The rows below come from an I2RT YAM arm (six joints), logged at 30 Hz.
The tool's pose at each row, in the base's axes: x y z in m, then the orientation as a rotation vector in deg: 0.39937, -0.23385, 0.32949, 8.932, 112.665, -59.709; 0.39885, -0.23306, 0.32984, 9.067, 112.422, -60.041; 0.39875, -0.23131, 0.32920, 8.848, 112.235, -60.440; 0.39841, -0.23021, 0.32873, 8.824, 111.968, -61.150; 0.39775, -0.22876, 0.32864, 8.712, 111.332, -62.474; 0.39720, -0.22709, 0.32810, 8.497, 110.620, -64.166; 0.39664, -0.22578, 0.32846, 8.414, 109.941, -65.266; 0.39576, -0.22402, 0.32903, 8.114, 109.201, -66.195; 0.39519, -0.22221, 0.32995, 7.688, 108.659, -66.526; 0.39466, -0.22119, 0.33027, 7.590, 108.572, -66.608; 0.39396, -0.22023, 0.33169, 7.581, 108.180, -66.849; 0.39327, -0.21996, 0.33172, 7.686, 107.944, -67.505; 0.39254, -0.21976, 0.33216, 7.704, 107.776, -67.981
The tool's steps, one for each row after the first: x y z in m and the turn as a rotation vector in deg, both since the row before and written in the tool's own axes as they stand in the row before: -0.00016, 0.00005, -0.00099, 0.339, -0.085, -0.004; 0.00007, 0.00146, -0.00116, 0.240, -0.156, -0.274; 0.00025, 0.00082, -0.00090, 0.538, -0.081, -0.285; 0.00006, 0.00065, -0.00146, 1.022, -0.286, -0.531; 0.00025, 0.00109, -0.00146, 1.248, -0.295, -0.762; -0.00032, 0.00026, -0.00141, 0.902, -0.341, -0.395; -0.00042, 0.00020, -0.00199, 0.737, -0.513, -0.420; -0.00090, 0.00012, -0.00190, 0.244, -0.541, -0.249; -0.00025, 0.00009, -0.00116, 0.047, -0.092, -0.073; -0.00092, -0.00076, -0.00141, 0.285, -0.267, -0.005; 0.00030, -0.00021, -0.00064, 0.535, 0.010, -0.211; 0.00006, -0.00055, -0.00068, 0.366, -0.013, -0.189
